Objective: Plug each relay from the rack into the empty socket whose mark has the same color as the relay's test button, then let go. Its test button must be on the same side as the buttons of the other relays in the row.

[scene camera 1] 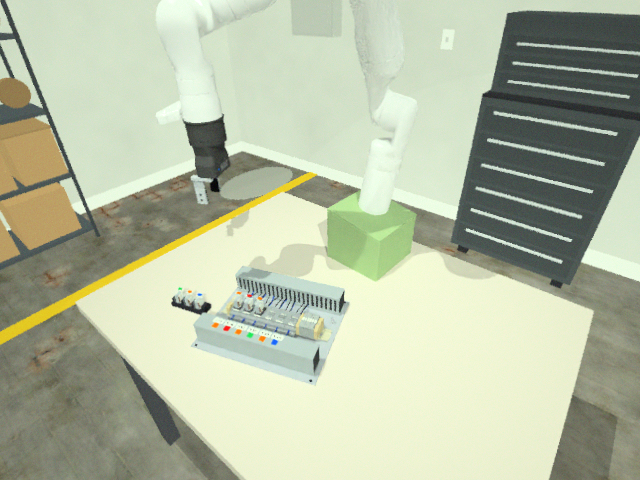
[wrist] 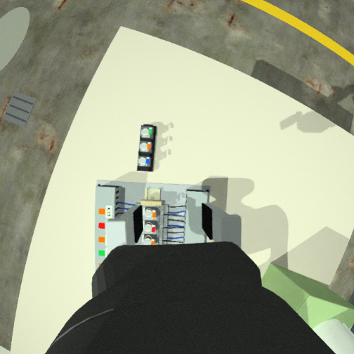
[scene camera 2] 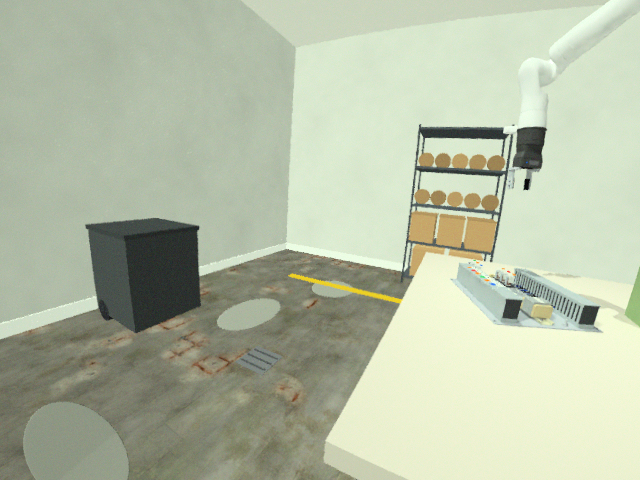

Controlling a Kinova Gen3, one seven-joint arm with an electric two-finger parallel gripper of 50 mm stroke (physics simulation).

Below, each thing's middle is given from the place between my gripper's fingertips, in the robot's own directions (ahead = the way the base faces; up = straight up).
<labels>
I see the grey panel (scene camera 1: 325,346) 1 cm ahead of my hand, 15 cm to the left of it and 32 cm below it.
</labels>
